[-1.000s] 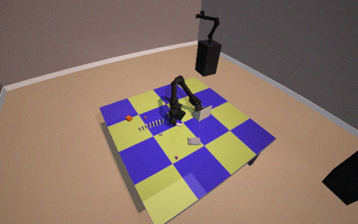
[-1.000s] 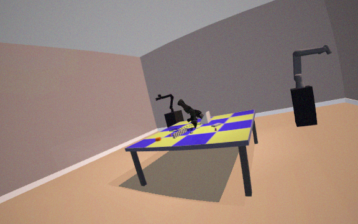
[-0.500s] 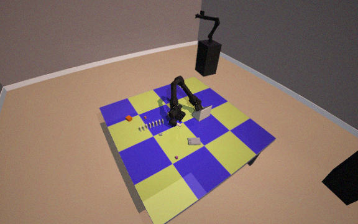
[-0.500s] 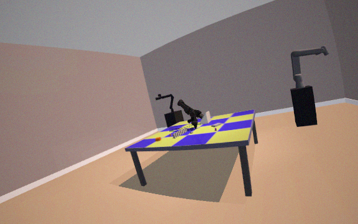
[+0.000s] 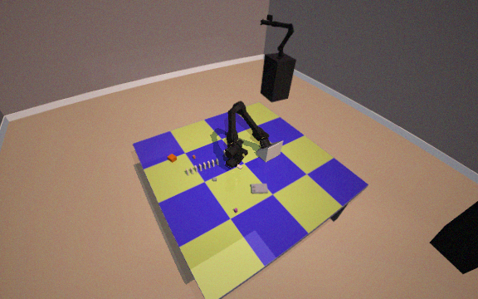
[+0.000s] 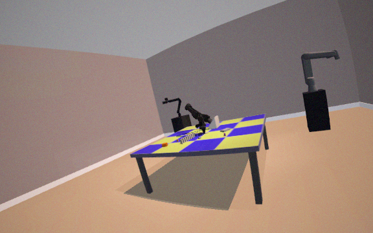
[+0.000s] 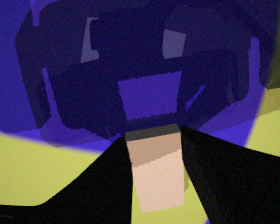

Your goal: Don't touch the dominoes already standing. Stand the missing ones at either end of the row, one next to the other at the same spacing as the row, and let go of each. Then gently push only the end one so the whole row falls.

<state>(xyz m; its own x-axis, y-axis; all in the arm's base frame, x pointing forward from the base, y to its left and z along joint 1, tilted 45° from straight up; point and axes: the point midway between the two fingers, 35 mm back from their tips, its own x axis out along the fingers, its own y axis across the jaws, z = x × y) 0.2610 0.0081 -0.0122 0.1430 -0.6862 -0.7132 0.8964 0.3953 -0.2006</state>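
The flat grey slab is 25 cm to the left of my gripper tip, 4 cm behind it and 1 cm above it. Round my gripper tip: small magenta piece (33 cm to the left, 18 cm ahead, 1 cm above); then small grey piece (20 cm ahead, 5 cm to the left, 1 cm above); then small red piece (25 cm ahead, 20 cm to the right, 1 cm above).
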